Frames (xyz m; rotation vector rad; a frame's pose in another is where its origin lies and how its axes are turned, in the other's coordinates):
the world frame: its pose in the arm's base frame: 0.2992 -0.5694 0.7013 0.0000 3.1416 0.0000
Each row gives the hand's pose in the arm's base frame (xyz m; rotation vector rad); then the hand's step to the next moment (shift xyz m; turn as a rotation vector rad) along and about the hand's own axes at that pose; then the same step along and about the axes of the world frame.
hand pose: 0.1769 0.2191 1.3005 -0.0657 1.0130 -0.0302
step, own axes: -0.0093 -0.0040 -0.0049 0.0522 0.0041 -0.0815
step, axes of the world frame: 0.0091 -0.0037 -0.0056 0.0416 -0.0022 0.0875
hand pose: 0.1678 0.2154 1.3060 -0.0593 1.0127 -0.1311
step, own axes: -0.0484 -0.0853 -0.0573 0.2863 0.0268 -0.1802
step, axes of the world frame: 0.0809 -0.0772 -0.0198 0.0011 -0.0106 0.3392
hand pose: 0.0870 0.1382 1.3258 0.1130 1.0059 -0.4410
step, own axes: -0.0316 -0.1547 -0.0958 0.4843 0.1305 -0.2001
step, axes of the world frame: 0.1533 -0.1027 0.0083 -0.1156 0.0287 0.5267
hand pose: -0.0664 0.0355 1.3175 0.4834 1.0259 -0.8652
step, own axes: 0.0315 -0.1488 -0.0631 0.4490 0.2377 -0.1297
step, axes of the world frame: 0.1465 -0.0549 0.0512 -0.2315 0.0556 0.4671
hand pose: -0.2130 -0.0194 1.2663 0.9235 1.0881 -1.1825
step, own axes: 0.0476 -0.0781 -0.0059 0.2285 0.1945 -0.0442
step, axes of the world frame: 0.0762 -0.0184 0.0476 -0.1938 0.0193 0.2325
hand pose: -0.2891 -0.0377 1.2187 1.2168 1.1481 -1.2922
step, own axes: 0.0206 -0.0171 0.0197 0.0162 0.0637 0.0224
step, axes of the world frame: 0.0187 -0.0195 0.0194 -0.0618 -0.0275 0.0157
